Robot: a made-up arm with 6 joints.
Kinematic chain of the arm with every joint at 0, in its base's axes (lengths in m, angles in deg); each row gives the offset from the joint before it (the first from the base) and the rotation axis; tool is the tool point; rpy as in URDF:
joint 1: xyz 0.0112 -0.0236 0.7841 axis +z
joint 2: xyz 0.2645 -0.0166 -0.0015 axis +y
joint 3: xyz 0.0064 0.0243 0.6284 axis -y
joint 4: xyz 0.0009 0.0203 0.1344 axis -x
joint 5: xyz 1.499 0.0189 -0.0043 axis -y
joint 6: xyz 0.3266 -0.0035 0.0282 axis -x
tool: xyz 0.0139 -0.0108 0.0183 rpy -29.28 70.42 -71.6
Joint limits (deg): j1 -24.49..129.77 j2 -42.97..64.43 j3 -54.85..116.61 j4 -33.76..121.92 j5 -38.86..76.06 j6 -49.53..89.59
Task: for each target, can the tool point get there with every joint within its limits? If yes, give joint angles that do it. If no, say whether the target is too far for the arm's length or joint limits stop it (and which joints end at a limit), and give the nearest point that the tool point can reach.
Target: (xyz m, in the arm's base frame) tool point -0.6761 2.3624 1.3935
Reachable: yes | joints 104.63 35.75 33.98 8.99 -1.23 72.90
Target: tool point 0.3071 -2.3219 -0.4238
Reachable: no: joint limits stop it (at a limit: joint 1, joint 5, joint 6) | nearest point 1.0548 -0.6805 -0.4238 | short by 1.804 m
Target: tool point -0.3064 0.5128 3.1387
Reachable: yes | joints 116.81 25.85 101.97 2.27 33.10 0.55
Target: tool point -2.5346 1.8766 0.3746
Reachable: no: too far | nearest point -1.7961 1.7627 0.5418 | short by 0.766 m
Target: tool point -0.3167 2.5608 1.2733
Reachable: yes | joints 95.42 53.17 49.25 19.46 13.20 28.60
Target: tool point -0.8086 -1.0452 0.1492
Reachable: no: joint limits stop it (at a limit: joint 1, joint 2, joint 3, joint 5) | nearest point -0.2832 -0.1836 -0.2797 | short by 1.096 m
